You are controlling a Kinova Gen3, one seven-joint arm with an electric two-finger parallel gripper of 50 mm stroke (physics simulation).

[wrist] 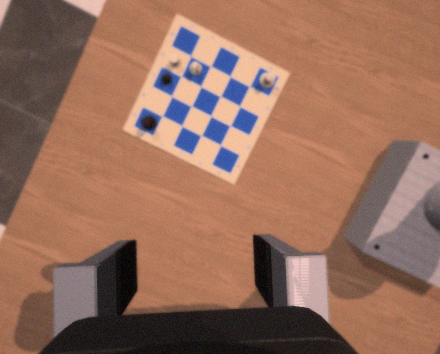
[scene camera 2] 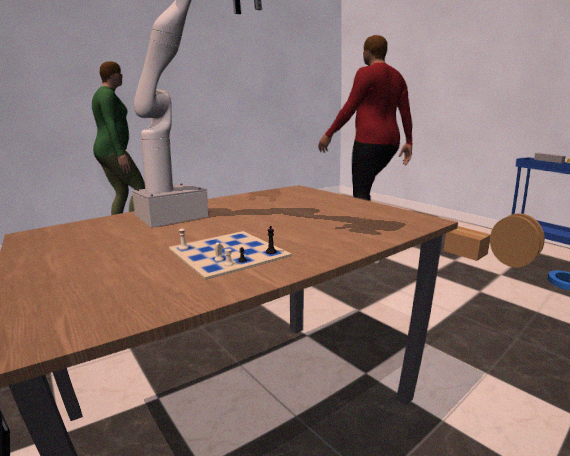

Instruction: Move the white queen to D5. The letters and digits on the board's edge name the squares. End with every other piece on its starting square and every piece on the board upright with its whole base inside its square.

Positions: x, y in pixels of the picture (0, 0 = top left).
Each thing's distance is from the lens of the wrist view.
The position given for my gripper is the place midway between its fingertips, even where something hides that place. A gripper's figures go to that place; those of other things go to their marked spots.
my gripper [wrist: 195, 262]: 0.18 m
chessboard [wrist: 212, 120]: 0.74 m
